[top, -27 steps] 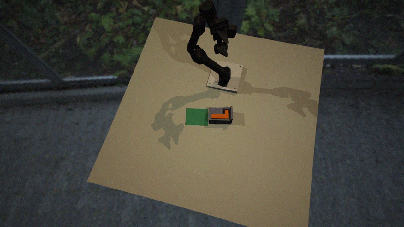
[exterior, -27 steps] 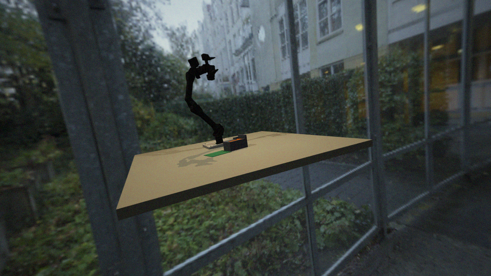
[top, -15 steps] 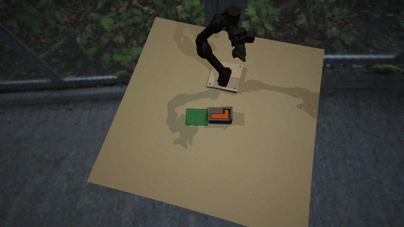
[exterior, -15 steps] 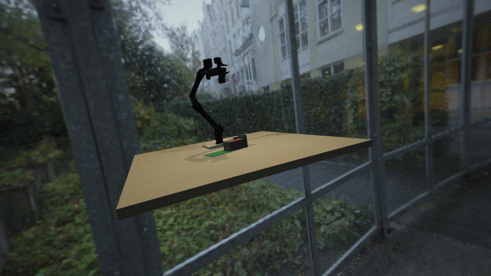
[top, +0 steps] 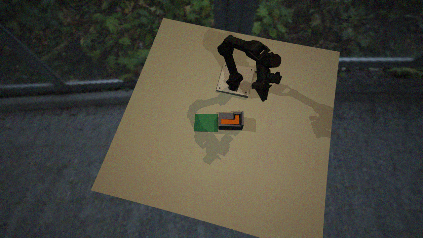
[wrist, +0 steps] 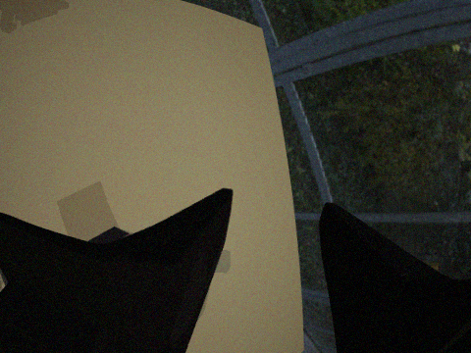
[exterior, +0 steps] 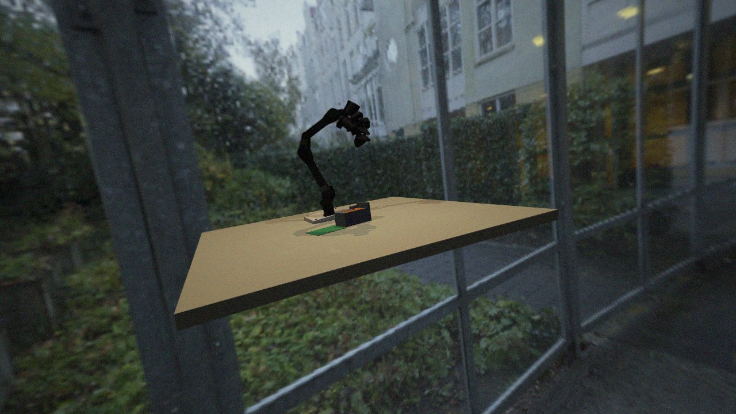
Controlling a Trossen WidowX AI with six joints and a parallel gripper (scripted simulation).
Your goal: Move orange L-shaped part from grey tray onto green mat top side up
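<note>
The orange L-shaped part is 20 mm ahead of my gripper tip, 140 mm to the right of it and 350 mm below it. The rest, counted from my gripper tip: green mat: 70 mm ahead, 290 mm to the right, 410 mm below.
</note>
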